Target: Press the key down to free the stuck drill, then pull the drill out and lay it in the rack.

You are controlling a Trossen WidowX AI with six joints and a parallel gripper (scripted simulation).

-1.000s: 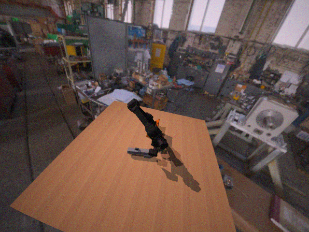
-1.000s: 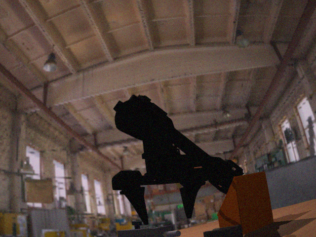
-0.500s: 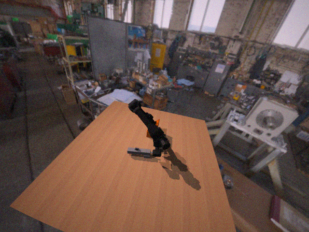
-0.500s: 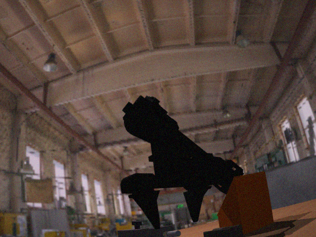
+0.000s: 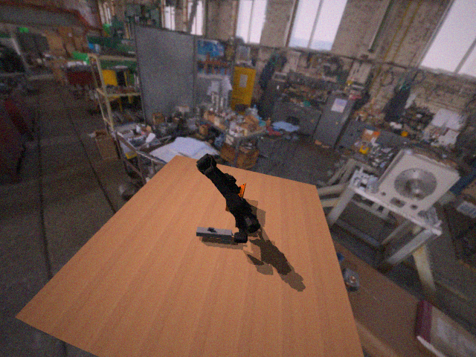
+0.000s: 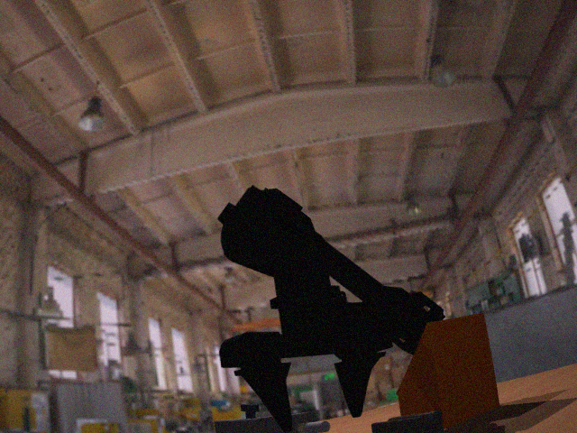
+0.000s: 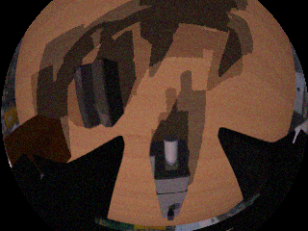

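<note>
Now: the drill 10 mm ahead of my gripper tip and 60 mm to the right of it. From my gripper tip the other things lie so: grey fixture block: 20 mm ahead, 120 mm to the right, 10 mm below; then dark grey rack: 80 mm behind, 30 mm to the left, 30 mm below; then small dark key: 30 mm ahead, 150 mm to the right.
</note>
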